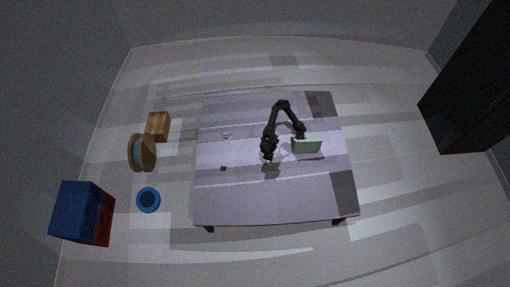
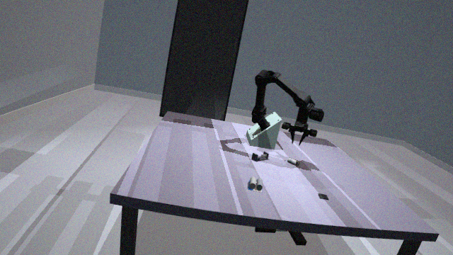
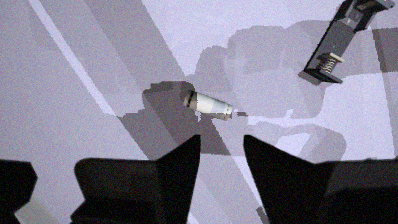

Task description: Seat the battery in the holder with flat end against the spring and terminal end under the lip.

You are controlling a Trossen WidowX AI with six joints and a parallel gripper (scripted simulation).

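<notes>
The battery lies 1 cm ahead of my gripper tip, 1 cm to the left of it and 10 cm below it.
</notes>
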